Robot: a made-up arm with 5 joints. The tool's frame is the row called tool.
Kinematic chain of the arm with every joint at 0, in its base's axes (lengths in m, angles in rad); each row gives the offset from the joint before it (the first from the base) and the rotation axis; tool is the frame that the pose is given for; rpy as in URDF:
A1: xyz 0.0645 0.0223 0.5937 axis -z
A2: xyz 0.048 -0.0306 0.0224 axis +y
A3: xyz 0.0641 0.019 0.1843 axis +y
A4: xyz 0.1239 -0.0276 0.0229 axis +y
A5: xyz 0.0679 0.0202 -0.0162 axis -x
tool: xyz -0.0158 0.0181 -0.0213 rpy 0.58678 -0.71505 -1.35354
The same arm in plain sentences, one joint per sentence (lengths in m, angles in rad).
The arm has five revolute joints in a row. What follows holds with every joint at zero, and every direction is one of the base frame's. Joint 1 is mounted 0.0645 m along +x and 0.0223 m along +y and 0.5937 m along +z from the base frame's origin and rotates about -z. Joint 2 is mounted 0.048 m along +x and 0.0306 m along -y and 0.0224 m along +z from joint 1 and rotates about +y. Joint 3 is mounted 0.0641 m along +x and 0.019 m along +y and 0.1843 m along +z from joint 2 and rotates about +y. Joint 4 is mounted 0.1239 m along +x and 0.0276 m along -y and 0.0229 m along +z from joint 3 and rotates about +y. Joint 5 is mounted 0.0679 m along +x and 0.0202 m along +y and 0.0162 m along -z from joint 4 and rotates about -x. The tool frame, which is the frame that the pose is given for, is mounted 0.0158 m along -x and 0.0181 m along +y and 0.0213 m along -z from joint 5; its axes are the base frame's turned by roll 0.5868, pitch -0.7151 and yaw -1.3535 rad (as in URDF: about the fixed x, then y, then z).
